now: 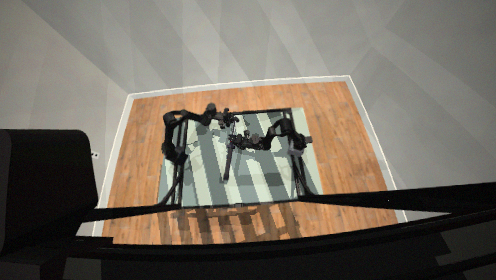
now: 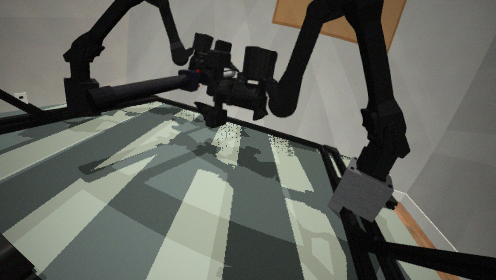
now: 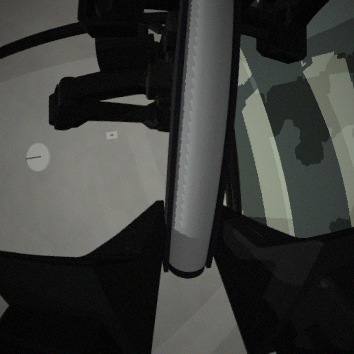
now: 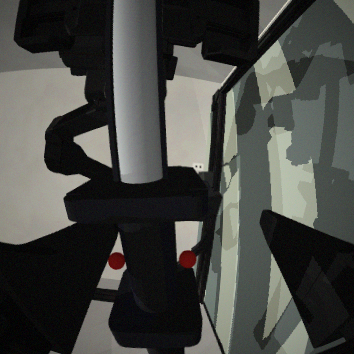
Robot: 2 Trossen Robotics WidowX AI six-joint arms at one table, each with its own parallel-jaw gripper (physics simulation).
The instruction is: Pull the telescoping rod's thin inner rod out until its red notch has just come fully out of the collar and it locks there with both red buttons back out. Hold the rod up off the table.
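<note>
The telescoping rod hangs off the table. Its dark outer tube [image 1: 228,162] [image 2: 147,87] reaches toward the table's front. The collar [image 2: 191,79] [image 4: 140,201] shows both red buttons [image 4: 116,260] [image 4: 187,258] standing out. The grey inner rod [image 1: 233,128] [image 3: 201,140] [image 4: 137,105] comes out of the collar; I see no red notch on it. My left gripper [image 1: 231,120] [image 3: 182,205] is shut on the inner rod near its end. My right gripper [image 1: 232,139] [image 2: 216,86] [image 4: 193,215] is open, its fingers on either side of the collar and clear of the buttons.
The table [image 1: 263,178] [image 2: 199,200] carries light and dark stripes and has a black frame [image 1: 292,169] along its edges. A grey box [image 1: 294,151] [image 2: 359,194] sits at the right arm's base. Wooden floor [image 1: 344,139] surrounds the table.
</note>
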